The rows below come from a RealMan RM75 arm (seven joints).
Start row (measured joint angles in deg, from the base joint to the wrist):
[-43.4, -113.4, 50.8, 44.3, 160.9, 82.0, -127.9]
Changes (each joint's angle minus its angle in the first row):
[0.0, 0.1, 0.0, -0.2, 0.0, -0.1, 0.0]
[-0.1, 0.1, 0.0, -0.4, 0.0, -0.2, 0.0]
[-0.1, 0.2, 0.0, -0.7, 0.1, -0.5, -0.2]
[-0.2, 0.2, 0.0, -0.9, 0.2, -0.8, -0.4]
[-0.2, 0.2, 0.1, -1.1, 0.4, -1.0, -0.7]
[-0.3, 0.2, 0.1, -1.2, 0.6, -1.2, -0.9]
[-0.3, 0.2, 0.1, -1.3, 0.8, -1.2, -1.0]
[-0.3, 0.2, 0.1, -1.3, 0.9, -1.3, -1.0]
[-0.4, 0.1, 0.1, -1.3, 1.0, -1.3, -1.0]
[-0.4, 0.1, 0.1, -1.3, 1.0, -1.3, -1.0]
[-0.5, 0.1, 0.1, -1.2, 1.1, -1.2, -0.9]
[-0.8, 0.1, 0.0, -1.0, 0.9, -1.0, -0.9]
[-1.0, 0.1, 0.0, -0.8, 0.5, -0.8, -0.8]
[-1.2, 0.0, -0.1, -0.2, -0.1, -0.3, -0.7]
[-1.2, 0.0, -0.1, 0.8, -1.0, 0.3, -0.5]
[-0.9, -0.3, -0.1, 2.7, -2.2, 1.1, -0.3]
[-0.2, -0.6, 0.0, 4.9, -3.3, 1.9, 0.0]
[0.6, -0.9, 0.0, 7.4, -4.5, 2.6, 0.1]
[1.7, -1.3, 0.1, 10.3, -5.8, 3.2, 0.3]
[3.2, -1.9, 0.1, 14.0, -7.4, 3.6, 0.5]
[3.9, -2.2, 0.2, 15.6, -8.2, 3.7, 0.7]
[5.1, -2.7, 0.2, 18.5, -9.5, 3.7, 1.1]
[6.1, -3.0, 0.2, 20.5, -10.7, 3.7, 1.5]
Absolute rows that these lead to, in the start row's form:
[-43.4, -113.3, 50.8, 44.1, 160.9, 81.9, -127.9]
[-43.5, -113.3, 50.8, 43.9, 160.9, 81.8, -127.9]
[-43.5, -113.2, 50.8, 43.6, 161.0, 81.5, -128.1]
[-43.6, -113.2, 50.8, 43.4, 161.1, 81.2, -128.3]
[-43.6, -113.2, 50.9, 43.2, 161.3, 81.0, -128.6]
[-43.7, -113.2, 50.9, 43.1, 161.5, 80.8, -128.8]
[-43.7, -113.2, 50.9, 43.0, 161.7, 80.8, -128.9]
[-43.7, -113.2, 50.9, 43.0, 161.8, 80.7, -128.9]
[-43.8, -113.3, 50.9, 43.0, 161.9, 80.7, -128.9]
[-43.8, -113.3, 50.9, 43.0, 161.9, 80.7, -128.9]
[-43.9, -113.3, 50.9, 43.1, 162.0, 80.8, -128.8]
[-44.2, -113.3, 50.8, 43.3, 161.8, 81.0, -128.8]
[-44.4, -113.3, 50.8, 43.5, 161.4, 81.2, -128.7]
[-44.6, -113.4, 50.7, 44.1, 160.8, 81.7, -128.6]
[-44.6, -113.4, 50.7, 45.1, 159.9, 82.3, -128.4]
[-44.3, -113.7, 50.7, 47.0, 158.7, 83.1, -128.2]
[-43.6, -114.0, 50.8, 49.2, 157.6, 83.9, -127.9]
[-42.8, -114.3, 50.8, 51.7, 156.4, 84.6, -127.8]
[-41.7, -114.7, 50.9, 54.6, 155.1, 85.2, -127.6]
[-40.2, -115.3, 50.9, 58.3, 153.5, 85.6, -127.4]
[-39.5, -115.6, 51.0, 59.9, 152.7, 85.7, -127.2]
[-38.3, -116.1, 51.0, 62.8, 151.4, 85.7, -126.8]
[-37.3, -116.4, 51.0, 64.8, 150.2, 85.7, -126.4]

